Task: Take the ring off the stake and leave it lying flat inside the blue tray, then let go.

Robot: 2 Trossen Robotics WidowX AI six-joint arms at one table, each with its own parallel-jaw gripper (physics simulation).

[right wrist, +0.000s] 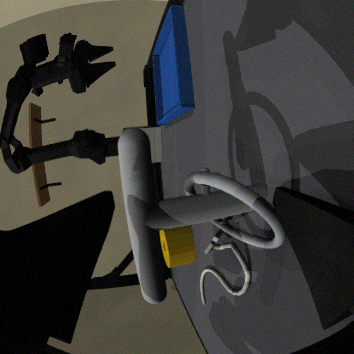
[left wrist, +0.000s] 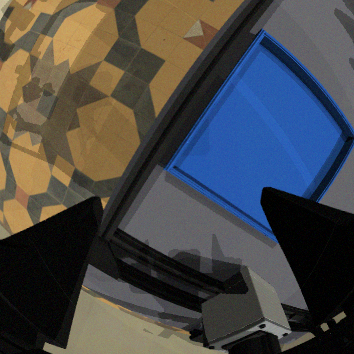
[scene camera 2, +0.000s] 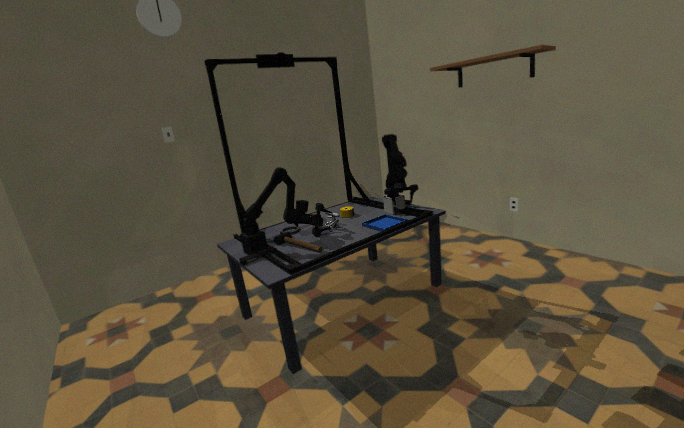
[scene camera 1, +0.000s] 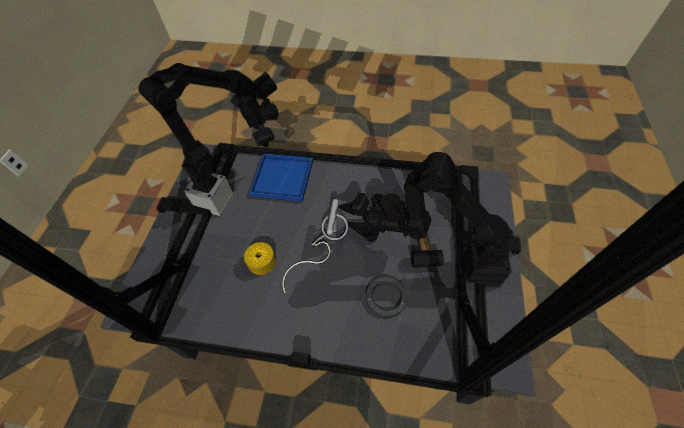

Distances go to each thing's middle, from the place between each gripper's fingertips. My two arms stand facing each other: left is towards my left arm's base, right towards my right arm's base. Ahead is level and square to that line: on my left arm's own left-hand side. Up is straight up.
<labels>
My right gripper is now 50 mm above the stake point(right wrist: 145, 216), 30 mm past it and 20 mm to the right of it. The rest, counted from my right hand: yellow spool point(scene camera 1: 259, 257): 210 mm to the left, 200 mm behind, 40 mm below; then blue tray point(scene camera 1: 282, 177): 280 mm to the left, 130 mm ahead, 60 mm below.
Now: left hand 110 mm above the blue tray, 90 mm to the left of it and 70 mm past it. From my left hand the other things lie so: yellow spool (410 mm behind, 160 mm to the right, 90 mm below); then stake (350 mm to the right, 240 mm behind, 100 mm below).
</labels>
